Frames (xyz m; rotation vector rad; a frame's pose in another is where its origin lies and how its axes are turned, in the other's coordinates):
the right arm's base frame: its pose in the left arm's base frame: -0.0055 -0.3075 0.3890 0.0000 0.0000 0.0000
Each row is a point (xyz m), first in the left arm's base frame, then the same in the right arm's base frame.
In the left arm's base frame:
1: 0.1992 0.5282 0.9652
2: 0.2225 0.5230 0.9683
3: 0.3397 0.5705 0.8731
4: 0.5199 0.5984 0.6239
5: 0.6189 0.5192 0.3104
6: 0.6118 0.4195 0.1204
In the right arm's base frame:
1: 0.2047 0.8357 0.5762
2: 0.2280 0.8305 0.5793
3: 0.3452 0.8780 0.4841
4: 0.5254 0.9059 0.2349
5: 0.6244 0.8267 -0.0786
6: 0.6173 0.7270 -0.2686

